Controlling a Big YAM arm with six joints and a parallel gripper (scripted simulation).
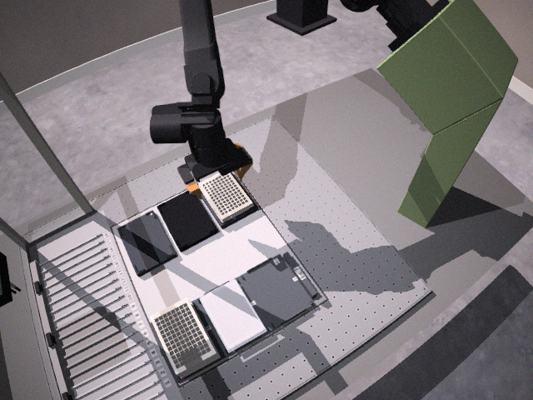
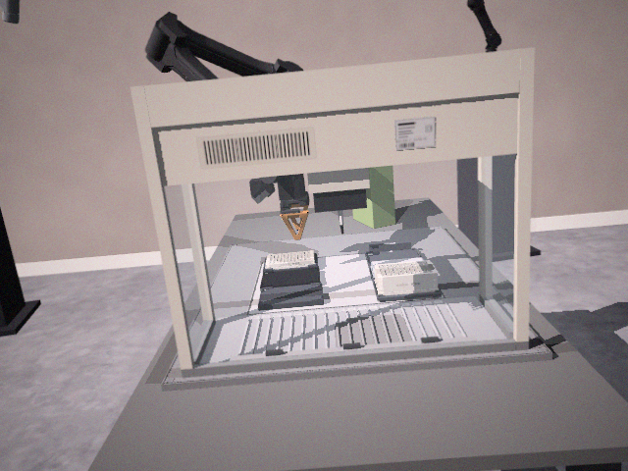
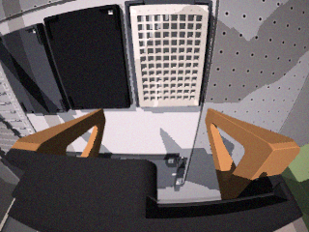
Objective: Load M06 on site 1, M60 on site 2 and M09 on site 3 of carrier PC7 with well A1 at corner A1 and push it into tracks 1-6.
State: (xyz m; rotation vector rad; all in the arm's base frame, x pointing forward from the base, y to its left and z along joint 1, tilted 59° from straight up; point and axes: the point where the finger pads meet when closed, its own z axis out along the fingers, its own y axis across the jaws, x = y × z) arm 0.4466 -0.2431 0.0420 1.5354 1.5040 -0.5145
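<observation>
My gripper is now 9 cm above the dark nest S1, 3 cm to the left of it and 2 cm past it. Round my hand: nest S2: 9 cm below, 8 cm ahead, 4 cm to the right; then dark carrier PC7: 21 cm to the left, 15 cm ahead, 8 cm below; then dark nest S3: 19 cm ahead, 9 cm below, 5 cm to the right.
</observation>
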